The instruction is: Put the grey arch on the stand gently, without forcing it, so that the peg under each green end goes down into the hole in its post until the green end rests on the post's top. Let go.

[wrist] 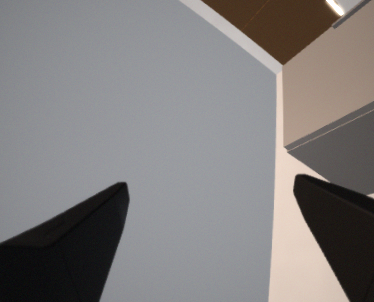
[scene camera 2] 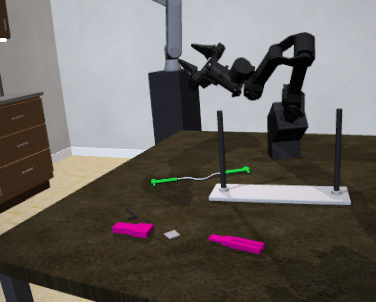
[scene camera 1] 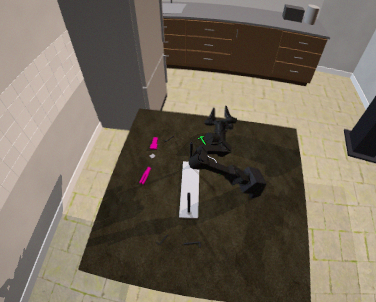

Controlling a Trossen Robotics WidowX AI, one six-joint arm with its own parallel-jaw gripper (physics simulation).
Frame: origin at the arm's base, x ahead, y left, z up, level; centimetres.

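Seen in the pictures: gripper, fingertip midpoint: [wrist: 211, 187] [scene camera 2: 184, 52] [scene camera 1: 219, 106]; arm's base, origin of the base link: [scene camera 2: 290, 114] [scene camera 1: 245, 179].
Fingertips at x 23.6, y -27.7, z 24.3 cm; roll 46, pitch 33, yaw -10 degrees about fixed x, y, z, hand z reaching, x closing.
Note:
Pixels of each thing's top centre, then the offset from my fingertips to it. "spot": a spot on its surface instead. Level surfaces: height alone.
- grey arch, surface spot: [scene camera 2: 200, 179] spot: dx +3.8, dy +4.6, dz -41.9 cm
- stand's white base, surface spot: [scene camera 2: 280, 194] spot: dx +9.0, dy +34.0, dz -41.1 cm
- small grey square, surface spot: [scene camera 2: 171, 234] [scene camera 1: 152, 155] spot: dx +39.7, dy +16.3, dz -42.0 cm
- table, its level: dz -42.3 cm
The grey arch [scene camera 2: 200, 178] lies on the table behind the stand's left post in scene camera 2. One green end [scene camera 2: 165, 180] [scene camera 1: 202, 140] points away from the stand, and the other green end [scene camera 2: 237, 170] lies past the post. The arm hides part of the arch in scene camera 1. The stand's white base [scene camera 2: 280, 194] [scene camera 1: 189, 176] carries two upright dark posts, one post [scene camera 2: 221, 150] on the left and one post [scene camera 2: 338, 150] on the right; the post tops look bare. My gripper [scene camera 1: 220, 107] [scene camera 2: 186, 54] [wrist: 211, 187] is open and empty, high above the table and away from the arch.
Two magenta pieces, one piece [scene camera 1: 154, 143] [scene camera 2: 133, 229] and another piece [scene camera 1: 145, 175] [scene camera 2: 237, 243], lie beside a small grey square [scene camera 1: 152, 156] [scene camera 2: 171, 234]. Thin dark pieces, including one piece [scene camera 1: 192, 244], lie on the table [scene camera 1: 250, 240]. A tall grey cabinet [scene camera 1: 112, 60] stands past the table edge.

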